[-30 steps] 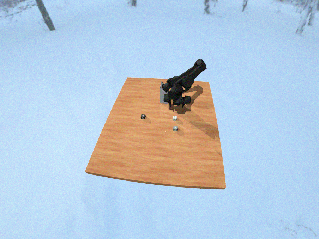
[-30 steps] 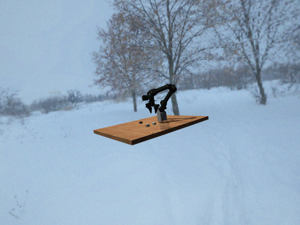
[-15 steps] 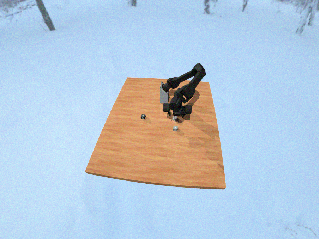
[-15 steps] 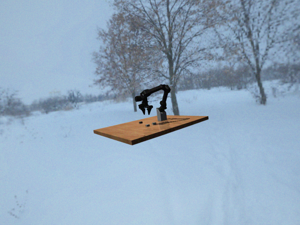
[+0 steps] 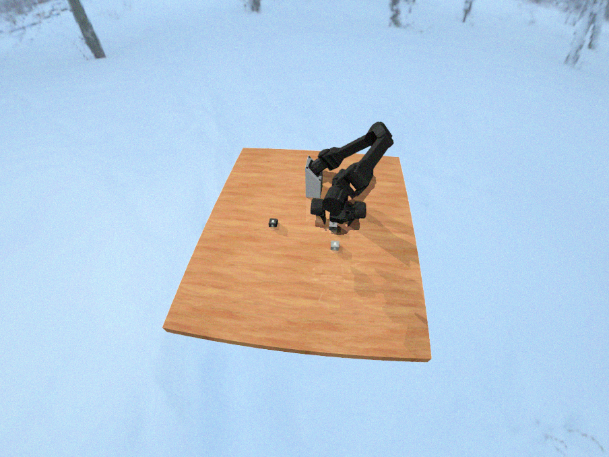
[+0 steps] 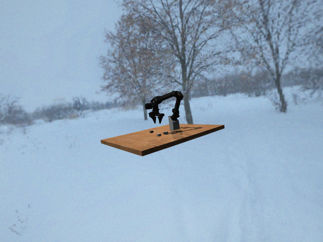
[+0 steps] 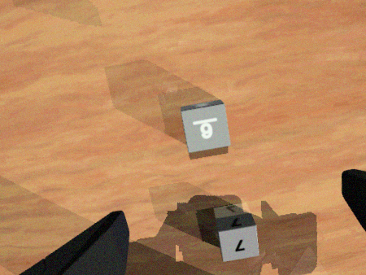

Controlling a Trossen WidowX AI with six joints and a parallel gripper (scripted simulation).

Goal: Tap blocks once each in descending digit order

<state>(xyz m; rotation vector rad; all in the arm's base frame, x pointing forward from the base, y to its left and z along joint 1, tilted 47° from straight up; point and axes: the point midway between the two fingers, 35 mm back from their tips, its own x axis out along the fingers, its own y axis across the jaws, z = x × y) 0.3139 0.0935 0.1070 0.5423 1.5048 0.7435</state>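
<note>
Right now my gripper tip is 270 mm to the left of the black block, 120 mm above it and 70 mm past it. The rest, counted from my gripper tip: white block: 120 mm below, 100 mm behind, 20 mm to the right; then grey block: 120 mm below.
</note>
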